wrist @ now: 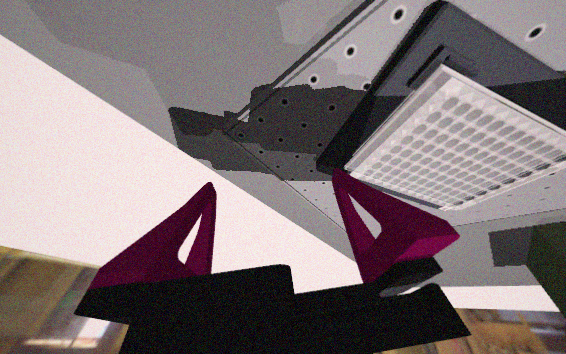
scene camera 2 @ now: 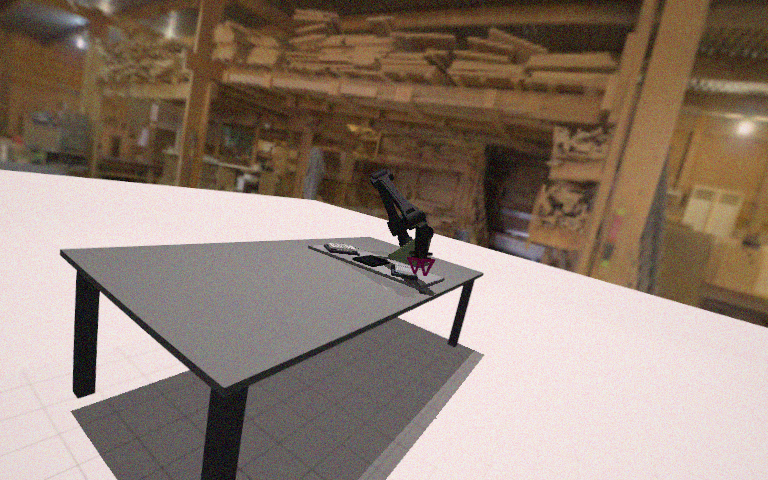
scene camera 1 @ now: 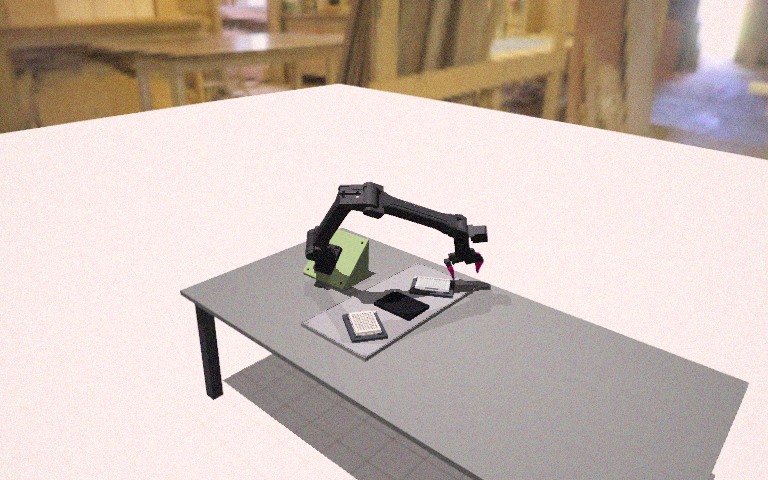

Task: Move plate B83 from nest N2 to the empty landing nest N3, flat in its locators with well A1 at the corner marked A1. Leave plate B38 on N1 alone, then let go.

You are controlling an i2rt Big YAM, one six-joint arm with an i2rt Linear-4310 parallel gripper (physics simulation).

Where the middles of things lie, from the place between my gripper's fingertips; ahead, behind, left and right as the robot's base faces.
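Labels:
Black holder (scene camera 1: 395,302): my hand 10 cm past it, 29 cm to the left of it, 3 cm above it.

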